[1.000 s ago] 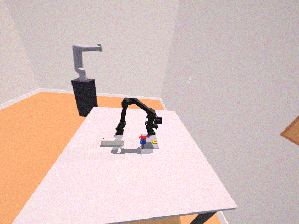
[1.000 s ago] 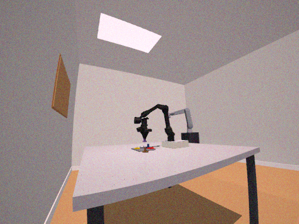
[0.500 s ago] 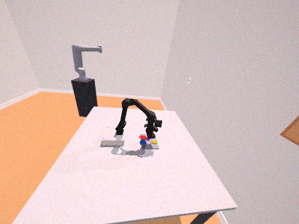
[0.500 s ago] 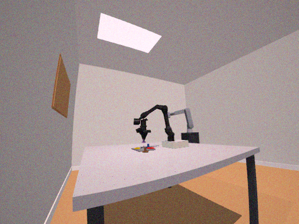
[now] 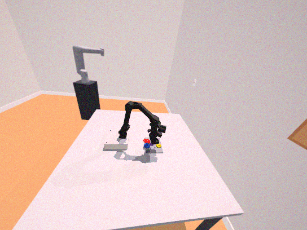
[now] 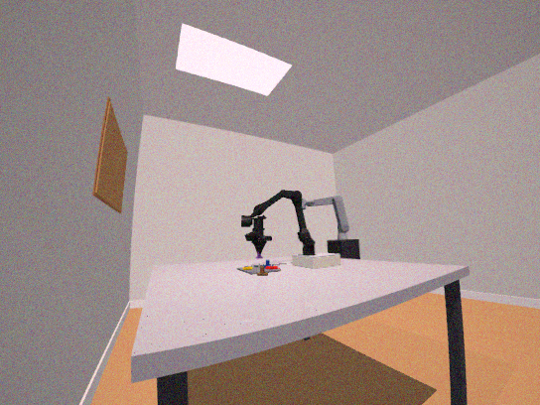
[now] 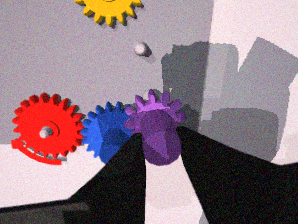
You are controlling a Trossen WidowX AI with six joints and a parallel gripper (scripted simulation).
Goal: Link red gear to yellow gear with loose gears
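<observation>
Right now my gripper tip is 10 mm above the purple gear. Also, from my gripper tip: blue gear (40 mm behind, 30 mm to the left, 60 mm below); then yellow gear (80 mm ahead, 40 mm to the left, 70 mm below); then red gear (40 mm behind, 90 mm to the left, 70 mm below).
</observation>
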